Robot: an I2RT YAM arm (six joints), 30 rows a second.
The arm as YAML. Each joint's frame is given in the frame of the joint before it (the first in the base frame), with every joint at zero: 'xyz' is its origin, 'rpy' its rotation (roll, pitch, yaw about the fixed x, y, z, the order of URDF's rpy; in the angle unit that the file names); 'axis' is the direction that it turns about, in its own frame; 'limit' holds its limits. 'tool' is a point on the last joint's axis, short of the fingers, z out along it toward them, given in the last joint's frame.
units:
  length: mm
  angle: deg
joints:
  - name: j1
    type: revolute
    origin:
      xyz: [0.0, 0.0, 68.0]
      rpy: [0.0, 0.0, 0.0]
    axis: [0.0, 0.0, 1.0]
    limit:
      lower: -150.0
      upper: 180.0
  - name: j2
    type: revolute
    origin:
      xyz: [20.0, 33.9, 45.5]
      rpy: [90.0, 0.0, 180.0]
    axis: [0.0, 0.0, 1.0]
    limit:
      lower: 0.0
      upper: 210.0
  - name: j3
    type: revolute
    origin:
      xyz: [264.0, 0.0, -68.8]
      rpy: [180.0, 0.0, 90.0]
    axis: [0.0, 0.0, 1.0]
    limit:
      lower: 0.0
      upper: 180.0
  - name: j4
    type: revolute
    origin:
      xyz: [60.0, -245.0, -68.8]
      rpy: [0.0, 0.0, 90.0]
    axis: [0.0, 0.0, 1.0]
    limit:
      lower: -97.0
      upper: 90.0
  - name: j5
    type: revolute
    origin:
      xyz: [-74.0, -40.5, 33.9]
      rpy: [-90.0, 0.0, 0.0]
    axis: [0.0, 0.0, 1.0]
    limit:
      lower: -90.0
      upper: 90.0
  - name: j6
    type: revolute
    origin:
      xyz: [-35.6, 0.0, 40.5]
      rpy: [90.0, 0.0, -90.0]
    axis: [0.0, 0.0, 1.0]
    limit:
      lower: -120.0
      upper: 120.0
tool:
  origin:
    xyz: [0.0, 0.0, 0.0]
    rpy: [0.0, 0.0, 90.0]
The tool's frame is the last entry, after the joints.
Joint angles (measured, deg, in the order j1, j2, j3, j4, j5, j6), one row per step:
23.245 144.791 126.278 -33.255 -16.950 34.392
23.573 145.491 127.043 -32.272 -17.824 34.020
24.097 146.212 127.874 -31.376 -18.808 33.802
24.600 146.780 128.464 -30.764 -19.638 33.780
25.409 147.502 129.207 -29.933 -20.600 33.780
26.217 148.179 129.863 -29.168 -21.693 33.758
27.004 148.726 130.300 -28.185 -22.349 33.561
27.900 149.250 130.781 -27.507 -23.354 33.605
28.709 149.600 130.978 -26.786 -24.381 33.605
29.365 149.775 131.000 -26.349 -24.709 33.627
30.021 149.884 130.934 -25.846 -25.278 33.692
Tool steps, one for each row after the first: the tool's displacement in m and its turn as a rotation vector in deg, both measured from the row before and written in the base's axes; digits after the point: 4 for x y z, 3 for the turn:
0.0015 0.0047 -0.0010 0.882 -0.881 1.152
0.0006 0.0065 -0.0009 1.005 -0.731 1.313
-0.0003 0.0058 -0.0012 0.826 -0.330 1.059
-0.0012 0.0089 -0.0015 1.015 -0.467 1.444
-0.0017 0.0088 -0.0016 1.045 -0.330 1.557
-0.0017 0.0083 -0.0014 0.742 -0.687 1.368
-0.0029 0.0092 -0.0013 0.954 -0.200 1.561
-0.0031 0.0082 -0.0011 0.916 -0.152 1.526
-0.0028 0.0061 -0.0009 0.349 -0.120 0.873
-0.0031 0.0062 -0.0007 0.534 -0.041 1.017

